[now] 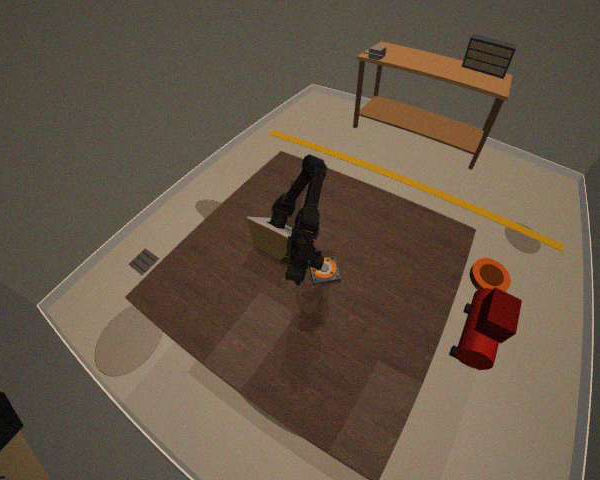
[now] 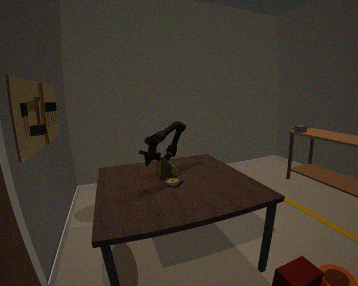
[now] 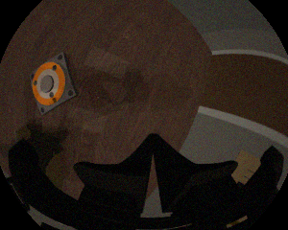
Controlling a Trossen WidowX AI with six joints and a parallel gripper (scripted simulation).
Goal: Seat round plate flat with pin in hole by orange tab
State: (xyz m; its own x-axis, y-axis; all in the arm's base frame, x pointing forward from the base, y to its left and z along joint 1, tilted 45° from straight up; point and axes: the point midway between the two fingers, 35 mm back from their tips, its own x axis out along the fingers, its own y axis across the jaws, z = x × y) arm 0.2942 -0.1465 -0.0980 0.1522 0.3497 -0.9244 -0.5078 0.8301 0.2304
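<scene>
My gripper tip is now 19 cm to the right of the round plate, 16 cm above it and 4 cm past it.
</scene>
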